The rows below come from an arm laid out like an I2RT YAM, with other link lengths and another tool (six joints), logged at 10 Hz.
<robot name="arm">
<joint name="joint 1" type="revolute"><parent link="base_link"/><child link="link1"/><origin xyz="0 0 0.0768" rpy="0 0 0"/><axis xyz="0 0 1"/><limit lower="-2.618" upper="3.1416"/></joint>
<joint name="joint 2" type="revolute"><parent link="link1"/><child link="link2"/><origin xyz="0.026 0.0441 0.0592" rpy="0 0 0"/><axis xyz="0 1 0"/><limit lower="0" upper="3.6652"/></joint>
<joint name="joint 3" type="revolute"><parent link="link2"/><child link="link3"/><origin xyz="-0.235 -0.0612 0" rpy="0 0 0"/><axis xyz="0 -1 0"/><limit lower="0" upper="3.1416"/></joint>
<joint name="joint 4" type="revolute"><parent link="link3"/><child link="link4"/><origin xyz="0.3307 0.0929 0.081" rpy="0 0 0"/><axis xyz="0 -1 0"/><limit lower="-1.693" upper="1.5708"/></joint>
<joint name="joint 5" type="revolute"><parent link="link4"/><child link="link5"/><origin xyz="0.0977 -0.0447 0.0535" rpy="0 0 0"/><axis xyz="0 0 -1"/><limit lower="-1.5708" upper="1.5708"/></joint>
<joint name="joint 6" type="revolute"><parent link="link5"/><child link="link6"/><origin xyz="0.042 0 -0.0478" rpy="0 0 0"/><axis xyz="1 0 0"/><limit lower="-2.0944" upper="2.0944"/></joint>
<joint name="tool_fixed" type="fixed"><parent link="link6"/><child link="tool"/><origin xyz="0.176 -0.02 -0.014" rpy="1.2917 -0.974 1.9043"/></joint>
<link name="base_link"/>
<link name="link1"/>
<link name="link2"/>
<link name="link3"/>
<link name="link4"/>
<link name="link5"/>
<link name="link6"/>
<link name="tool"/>
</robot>
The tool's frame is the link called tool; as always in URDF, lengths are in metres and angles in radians.
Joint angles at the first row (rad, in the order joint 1, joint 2, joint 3, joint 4, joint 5, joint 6):
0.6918 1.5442 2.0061 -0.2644 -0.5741 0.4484
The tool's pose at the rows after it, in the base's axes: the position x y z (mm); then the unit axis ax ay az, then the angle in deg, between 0 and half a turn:
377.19, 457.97, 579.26, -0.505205, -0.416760, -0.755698, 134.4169
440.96, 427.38, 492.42, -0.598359, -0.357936, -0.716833, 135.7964
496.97, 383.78, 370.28, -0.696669, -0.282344, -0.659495, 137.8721
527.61, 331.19, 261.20, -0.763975, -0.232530, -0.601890, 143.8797
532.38, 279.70, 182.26, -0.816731, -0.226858, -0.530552, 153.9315
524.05, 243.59, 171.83, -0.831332, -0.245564, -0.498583, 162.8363
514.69, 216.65, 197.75, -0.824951, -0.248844, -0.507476, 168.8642
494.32, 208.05, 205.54, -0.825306, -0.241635, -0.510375, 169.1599
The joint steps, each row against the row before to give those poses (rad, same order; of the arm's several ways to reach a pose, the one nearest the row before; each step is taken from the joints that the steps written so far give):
-0.0182 -0.0644 -0.1609 0.0034 0.0863 -0.0047
-0.1062 -0.0247 -0.1876 0.0372 0.0051 0.0938
-0.1077 -0.0109 -0.2361 0.0583 0.0094 0.0922
-0.0834 0.0128 -0.1579 -0.0104 0.0456 -0.0076
-0.0422 0.0338 -0.0227 -0.1631 0.1083 -0.1040
-0.0058 -0.0228 0.0266 -0.1501 0.1214 -0.1006
-0.0016 -0.0849 -0.0052 -0.0686 0.0952 -0.0459
0.0010 -0.0952 -0.0608 -0.0278 0.0108 0.0123

